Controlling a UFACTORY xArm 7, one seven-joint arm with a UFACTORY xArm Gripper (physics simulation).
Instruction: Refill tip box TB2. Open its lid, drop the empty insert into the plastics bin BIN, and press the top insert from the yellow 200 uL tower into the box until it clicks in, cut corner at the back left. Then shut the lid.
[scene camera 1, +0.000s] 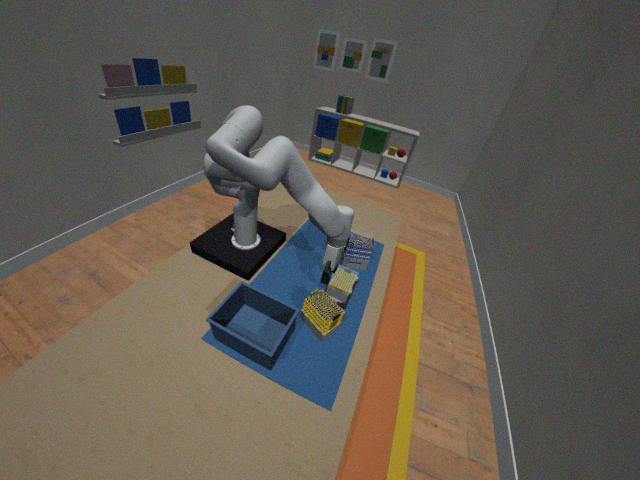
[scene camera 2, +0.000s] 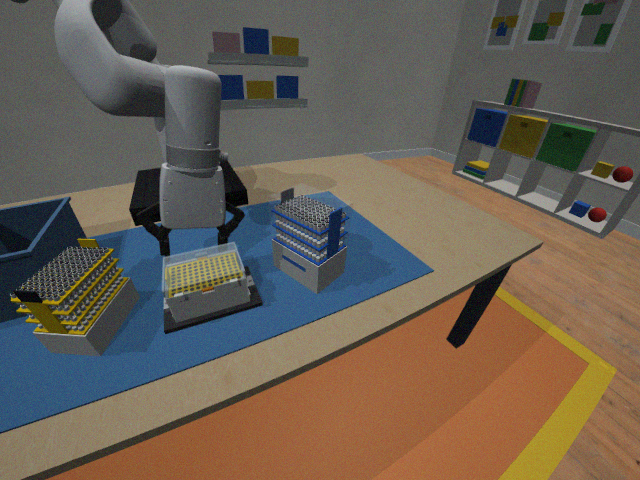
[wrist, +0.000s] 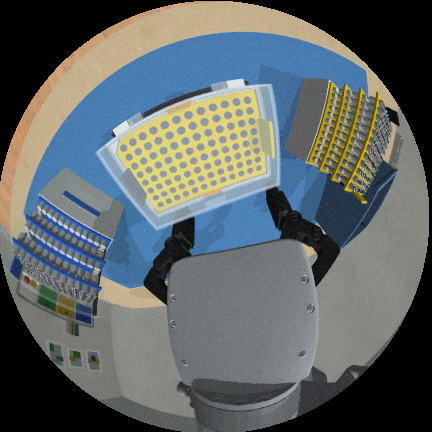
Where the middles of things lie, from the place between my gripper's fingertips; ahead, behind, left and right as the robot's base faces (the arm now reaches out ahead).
Now: hand 6 cm short of the clear lid (scene camera 2: 191, 271), 2 cm to the right of it and 1 cm below it. From my hand the other things lie so: blue bin (scene camera 2: 43, 230) (33 cm to the right, 7 cm behind, 1 cm above).
